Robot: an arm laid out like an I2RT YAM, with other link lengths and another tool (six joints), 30 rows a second.
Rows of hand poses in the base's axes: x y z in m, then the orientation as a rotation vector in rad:
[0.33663 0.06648 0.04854 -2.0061 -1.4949 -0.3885]
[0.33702 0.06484 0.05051 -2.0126 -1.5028 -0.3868]
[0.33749 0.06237 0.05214 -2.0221 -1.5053 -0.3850]
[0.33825 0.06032 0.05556 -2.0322 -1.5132 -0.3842]
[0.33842 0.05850 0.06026 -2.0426 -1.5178 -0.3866]
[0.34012 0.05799 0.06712 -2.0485 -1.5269 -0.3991]
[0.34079 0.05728 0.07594 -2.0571 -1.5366 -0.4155]
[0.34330 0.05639 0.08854 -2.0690 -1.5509 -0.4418]
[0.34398 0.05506 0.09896 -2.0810 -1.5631 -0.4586]
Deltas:
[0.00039 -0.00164 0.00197 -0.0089 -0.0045 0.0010]
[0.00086 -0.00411 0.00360 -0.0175 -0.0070 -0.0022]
[0.00162 -0.00616 0.00702 -0.0286 -0.0129 -0.0034]
[0.00179 -0.00798 0.01172 -0.0374 -0.0194 -0.0070]
[0.00349 -0.00849 0.01858 -0.0418 -0.0333 -0.0086]
[0.00416 -0.00920 0.02740 -0.0473 -0.0507 -0.0122]
[0.00667 -0.01009 0.04000 -0.0542 -0.0773 -0.0176]
[0.00735 -0.01142 0.05042 -0.0634 -0.0969 -0.0218]

